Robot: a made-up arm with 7 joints.
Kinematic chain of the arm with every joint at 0, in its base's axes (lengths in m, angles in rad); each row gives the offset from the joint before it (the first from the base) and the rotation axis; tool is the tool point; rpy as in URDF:
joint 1: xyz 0 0 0.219 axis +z
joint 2: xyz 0 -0.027 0.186 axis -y
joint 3: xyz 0 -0.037 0.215 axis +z
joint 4: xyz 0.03 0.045 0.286 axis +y
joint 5: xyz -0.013 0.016 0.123 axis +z
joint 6: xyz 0 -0.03 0.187 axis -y
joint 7: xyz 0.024 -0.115 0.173 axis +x
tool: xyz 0 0 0 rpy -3.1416 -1.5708 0
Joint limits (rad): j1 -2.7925..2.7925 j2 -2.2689..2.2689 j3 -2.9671..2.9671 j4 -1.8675..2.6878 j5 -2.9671..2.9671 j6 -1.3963..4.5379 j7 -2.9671..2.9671
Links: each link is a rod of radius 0.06 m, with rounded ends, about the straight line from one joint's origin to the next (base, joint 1, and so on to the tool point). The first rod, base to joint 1, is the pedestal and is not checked.
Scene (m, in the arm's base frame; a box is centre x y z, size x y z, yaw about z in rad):
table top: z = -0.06
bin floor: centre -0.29 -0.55 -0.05 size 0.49 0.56 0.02 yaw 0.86
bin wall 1: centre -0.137 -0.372 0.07 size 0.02 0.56 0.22 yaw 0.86
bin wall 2: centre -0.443 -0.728 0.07 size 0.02 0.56 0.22 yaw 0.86
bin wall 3: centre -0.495 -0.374 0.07 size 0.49 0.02 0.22 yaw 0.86
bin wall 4: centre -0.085 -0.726 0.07 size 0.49 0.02 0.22 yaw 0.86
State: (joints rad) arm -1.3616 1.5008 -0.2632 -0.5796 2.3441 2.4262 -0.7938
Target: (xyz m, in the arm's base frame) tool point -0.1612 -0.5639 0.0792
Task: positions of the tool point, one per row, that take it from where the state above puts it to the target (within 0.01 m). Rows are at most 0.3 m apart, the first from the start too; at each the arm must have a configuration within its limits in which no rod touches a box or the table.
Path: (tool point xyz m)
1: -0.3655 0.7083 0.5609
2: -0.5508 0.6258 0.5554
3: -0.7128 0.4802 0.5317
4: -0.8244 0.2728 0.4935
5: -0.8554 0.0224 0.4472
6: -0.7859 -0.2319 0.4010
7: -0.6204 -0.4392 0.3620
8: -0.3935 -0.5557 0.3351
9: -0.1612 -0.5639 0.3227
10: -0.1646 -0.5764 0.2395
11: -0.1647 -0.5763 0.1578
12: -0.1612 -0.5639 0.0792

